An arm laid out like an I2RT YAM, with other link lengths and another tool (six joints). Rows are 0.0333 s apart.
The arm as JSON. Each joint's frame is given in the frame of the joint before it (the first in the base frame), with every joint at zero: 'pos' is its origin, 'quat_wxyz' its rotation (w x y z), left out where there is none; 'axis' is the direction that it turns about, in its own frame. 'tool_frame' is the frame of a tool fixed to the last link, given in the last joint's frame.
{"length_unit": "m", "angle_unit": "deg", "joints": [
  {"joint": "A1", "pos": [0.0, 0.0, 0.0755], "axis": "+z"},
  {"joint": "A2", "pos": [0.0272, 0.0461, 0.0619], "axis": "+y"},
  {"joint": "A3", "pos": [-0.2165, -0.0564, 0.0], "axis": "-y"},
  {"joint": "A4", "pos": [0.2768, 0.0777, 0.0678], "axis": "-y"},
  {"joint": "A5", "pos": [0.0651, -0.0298, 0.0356], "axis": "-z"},
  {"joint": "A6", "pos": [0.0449, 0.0, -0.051], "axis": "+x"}
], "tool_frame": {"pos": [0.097, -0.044, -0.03], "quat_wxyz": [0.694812, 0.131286, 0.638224, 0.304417]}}
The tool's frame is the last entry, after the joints.
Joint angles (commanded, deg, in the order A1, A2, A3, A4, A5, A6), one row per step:
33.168 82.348 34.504 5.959 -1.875 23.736
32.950 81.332 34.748 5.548 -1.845 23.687
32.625 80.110 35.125 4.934 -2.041 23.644
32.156 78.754 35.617 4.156 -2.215 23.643
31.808 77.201 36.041 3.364 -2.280 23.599
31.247 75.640 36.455 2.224 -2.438 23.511
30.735 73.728 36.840 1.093 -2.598 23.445
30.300 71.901 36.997 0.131 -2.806 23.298
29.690 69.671 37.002 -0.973 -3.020 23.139
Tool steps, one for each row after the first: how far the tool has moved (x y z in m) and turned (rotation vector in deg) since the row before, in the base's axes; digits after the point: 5 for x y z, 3 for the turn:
0.00282 0.00011 0.00642 0.417 -0.744 -0.208
0.00330 0.00029 0.00800 0.614 -0.778 -0.148
0.00396 -0.00042 0.00923 0.666 -0.845 -0.334
0.00339 -0.00030 0.01002 0.634 -1.003 -0.270
0.00287 -0.00200 0.00928 0.461 -0.701 -0.382
0.00272 -0.00173 0.01117 0.638 -0.981 -0.344
0.00152 -0.00183 0.00952 0.523 -0.886 -0.180
0.00123 -0.00327 0.01042 0.560 -0.992 -0.344

